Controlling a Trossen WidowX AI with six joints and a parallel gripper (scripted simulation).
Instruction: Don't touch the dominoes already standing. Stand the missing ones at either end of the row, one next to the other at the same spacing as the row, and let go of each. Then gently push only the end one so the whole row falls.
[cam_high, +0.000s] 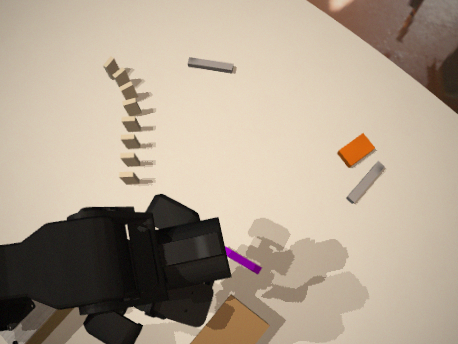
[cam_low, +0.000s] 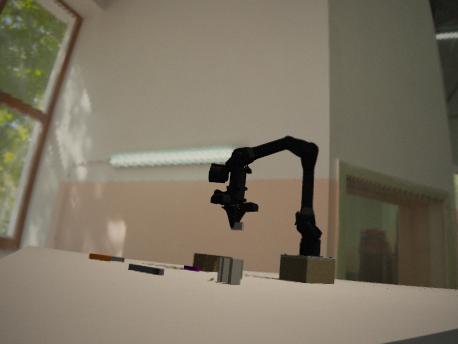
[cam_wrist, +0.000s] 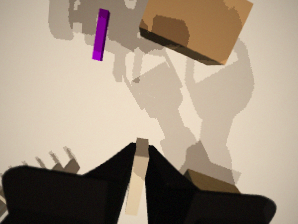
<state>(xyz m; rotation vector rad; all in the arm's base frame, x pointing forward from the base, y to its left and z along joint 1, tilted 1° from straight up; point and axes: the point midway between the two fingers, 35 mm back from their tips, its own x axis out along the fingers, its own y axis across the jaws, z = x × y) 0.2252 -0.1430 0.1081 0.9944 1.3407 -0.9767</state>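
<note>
The purple bar is 110 mm ahead of my gripper tip, 70 mm to the right of it and 150 mm below it. From my gripper tip the other things lie so: orange block 410 mm ahead, 80 mm to the right, 150 mm below; box 140 mm to the right, 130 mm below.
</note>
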